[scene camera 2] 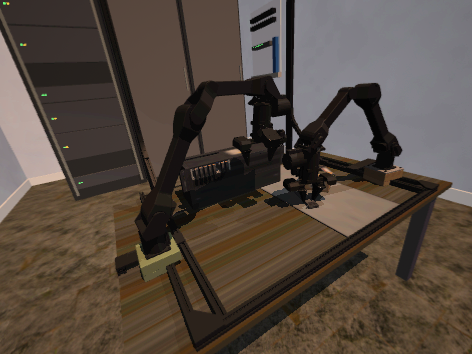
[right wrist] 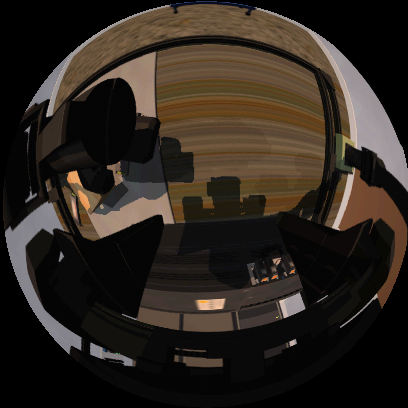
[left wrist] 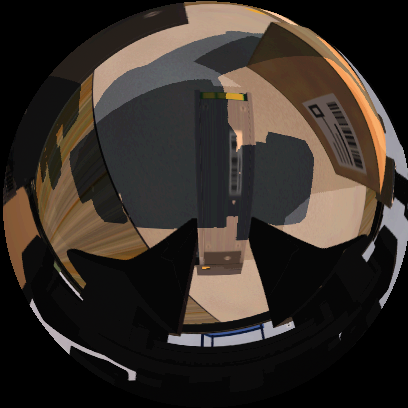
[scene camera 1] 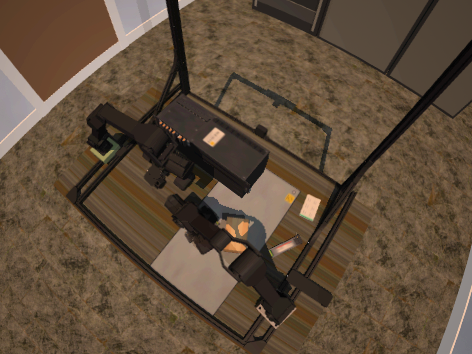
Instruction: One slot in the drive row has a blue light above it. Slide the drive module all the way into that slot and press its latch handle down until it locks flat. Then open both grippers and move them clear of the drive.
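Places are measured from the left arm's base along level axes (x ahead, y left, z up), in millimetres.
Pixels of known places: left gripper, fingertip midpoint: (scene camera 2: 308, 201) (left wrist: 222, 223); right gripper, fingertip midpoint: (scene camera 2: 258, 163) (right wrist: 222, 219); left arm's base at its link origin: (scene camera 2: 383, 166) (scene camera 1: 276, 308); right arm's base at its link origin: (scene camera 2: 156, 247) (right wrist: 348, 154) (scene camera 1: 104, 147).
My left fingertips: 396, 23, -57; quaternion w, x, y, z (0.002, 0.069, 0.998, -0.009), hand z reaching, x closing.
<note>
For each thing: its top centre in the pictures, then the offset to it from my left fingertips, as dx, dy, dz. "spot": a spot on its surface instead. Level surfaces: height alone.
- drive module at its top centre: (left wrist: 214, 199) (scene camera 2: 304, 197) +3, -21, +8
- dark drive chassis at its top centre: (right wrist: 225, 304) (scene camera 1: 209, 132) (scene camera 2: 229, 152) +226, -257, +172
- chassis's drive row at a spot on its surface: (right wrist: 272, 270) spot: +279, -158, +157
- open cardboard box at its top centre: (right wrist: 80, 186) (scene camera 1: 236, 234) (scene camera 2: 315, 174) -106, -98, +58
- grey mat at its surface level: dz -2
- pale card at its top centre: (scene camera 1: 310, 207) -219, -404, -2
- small lit strip at a spot on its surface: (scene camera 1: 285, 246) spot: -260, -213, +6
The drive module (left wrist: 212, 170) is a long, narrow metal piece with a barcode label and a yellow-green connector end. My left gripper (left wrist: 222, 223) (scene camera 2: 314, 196) is shut on it, low over the grey mat. The views do not settle whether the module touches the mat. My right gripper (right wrist: 222, 219) (scene camera 2: 259, 161) is open and empty, above and in front of the dark drive chassis (scene camera 1: 227, 150) (scene camera 2: 230, 184) (right wrist: 195, 265). The chassis's drive row (scene camera 1: 172, 130) (scene camera 2: 212, 171) (right wrist: 272, 270) holds several drives with orange marks. I cannot make out the blue light.
An open cardboard box (scene camera 1: 234, 247) (left wrist: 315, 80) stands on the grey mat (scene camera 1: 190, 280) (scene camera 2: 360, 215), close to my left gripper. A pale card (scene camera 1: 310, 206) and a small lit strip (scene camera 1: 285, 246) lie on the table to the right. Black frame rails edge the table.
</note>
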